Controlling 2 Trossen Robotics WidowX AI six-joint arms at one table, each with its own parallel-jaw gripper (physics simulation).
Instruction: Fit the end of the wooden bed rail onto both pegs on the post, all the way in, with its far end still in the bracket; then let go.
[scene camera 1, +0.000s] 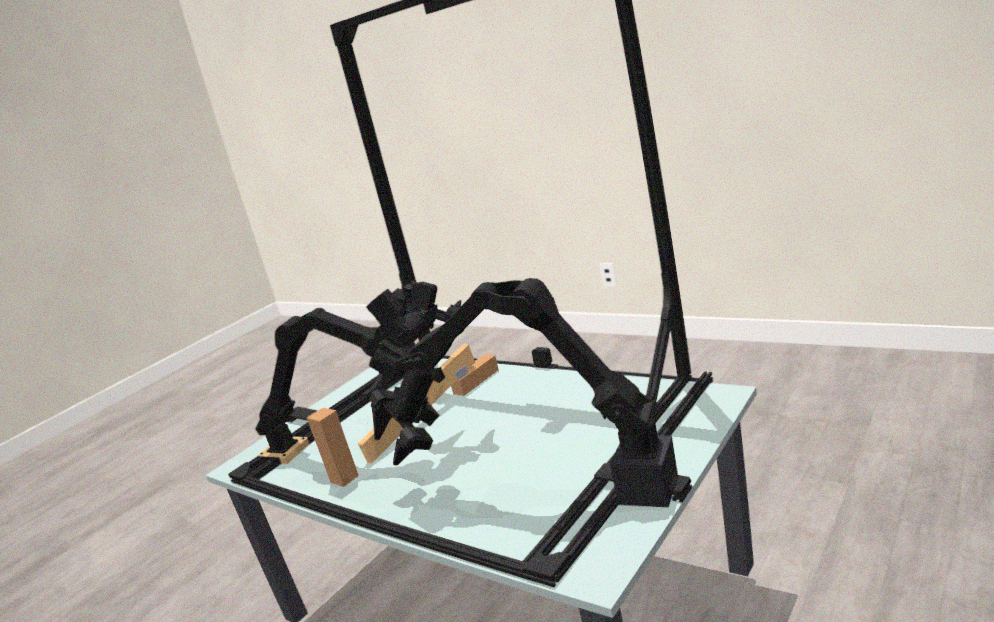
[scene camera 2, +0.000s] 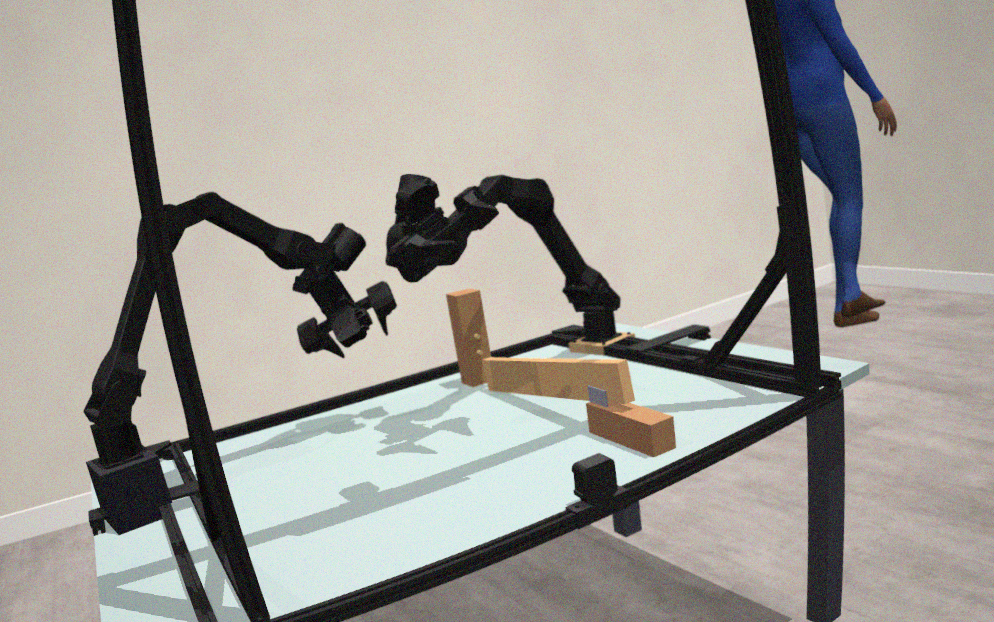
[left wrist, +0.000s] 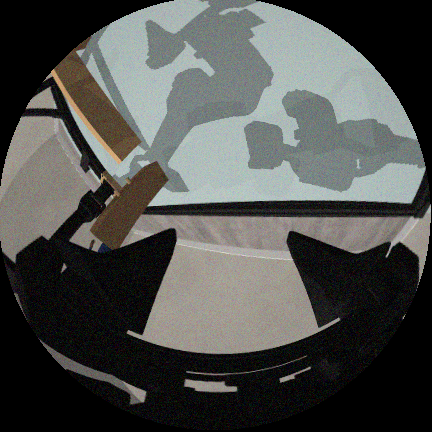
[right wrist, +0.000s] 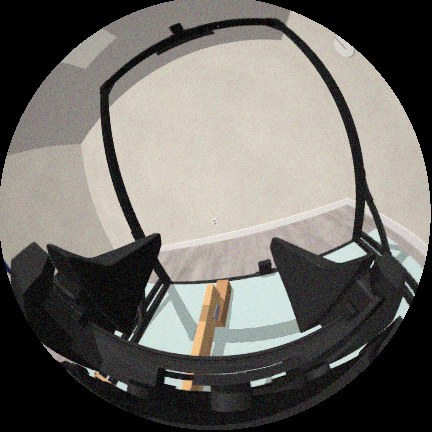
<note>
The left gripper (scene camera 2: 365, 345) is open and holds nothing. The right gripper (scene camera 2: 477, 227) is open, with nothing in its grasp. Also in view: a wooden bed rail (scene camera 2: 559, 378). Further things: an upright wooden post (scene camera 2: 465, 307).
The wooden bed rail shows as well in scene camera 1 (scene camera 1: 463, 356), in the left wrist view (left wrist: 81, 90) and in the right wrist view (right wrist: 202, 342). The left gripper shows as well in scene camera 1 (scene camera 1: 385, 452) and in the left wrist view (left wrist: 234, 236). The right gripper shows as well in scene camera 1 (scene camera 1: 443, 296) and in the right wrist view (right wrist: 217, 241).
</note>
